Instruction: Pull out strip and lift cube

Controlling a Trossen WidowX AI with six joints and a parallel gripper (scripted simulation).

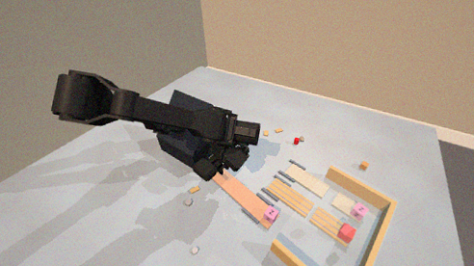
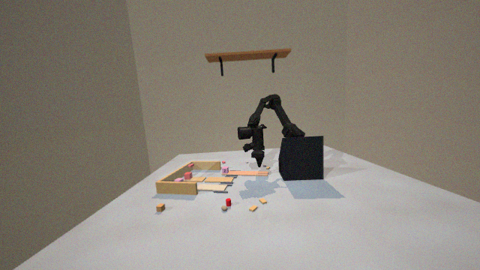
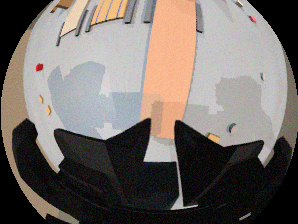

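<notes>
The strip lies 80 mm ahead of my gripper tip, 40 mm below it and 10 mm to the right of it. The rest, counted from my gripper tip: white block: 260 mm ahead, 190 mm to the right, 40 mm below; red peg: 300 mm to the left, 120 mm ahead, 30 mm below.
</notes>
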